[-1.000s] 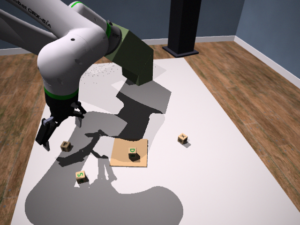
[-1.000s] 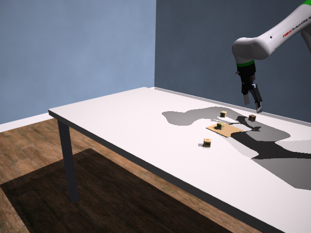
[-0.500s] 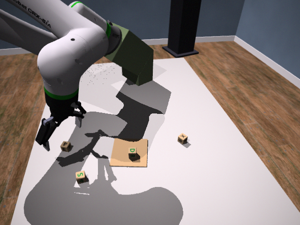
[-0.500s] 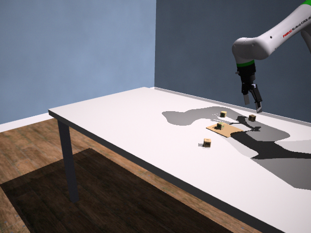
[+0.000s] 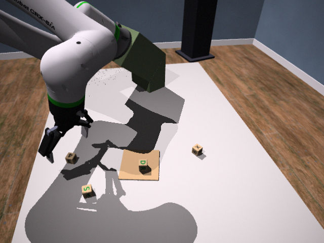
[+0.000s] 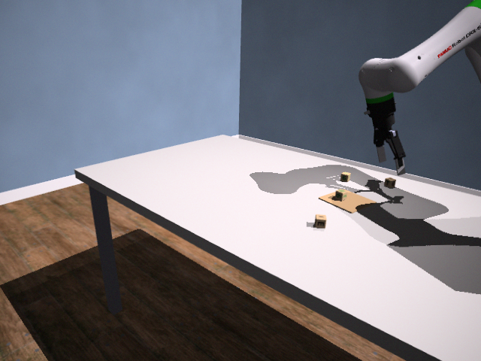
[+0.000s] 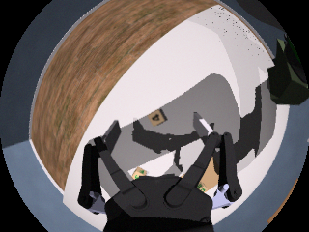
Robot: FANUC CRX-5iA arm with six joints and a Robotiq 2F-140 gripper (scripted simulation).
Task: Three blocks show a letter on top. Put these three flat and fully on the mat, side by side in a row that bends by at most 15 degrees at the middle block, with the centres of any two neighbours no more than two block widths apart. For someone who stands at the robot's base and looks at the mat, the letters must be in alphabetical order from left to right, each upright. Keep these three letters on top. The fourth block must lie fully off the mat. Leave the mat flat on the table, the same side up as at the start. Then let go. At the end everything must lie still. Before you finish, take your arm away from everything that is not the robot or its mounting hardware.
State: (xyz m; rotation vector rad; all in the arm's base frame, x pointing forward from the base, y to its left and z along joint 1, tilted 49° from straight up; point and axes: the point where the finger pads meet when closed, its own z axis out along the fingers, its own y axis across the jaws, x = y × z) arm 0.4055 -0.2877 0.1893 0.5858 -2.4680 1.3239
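My hand is 22 cm to the right of the mat, 12 cm short of it and 8 cm above it.
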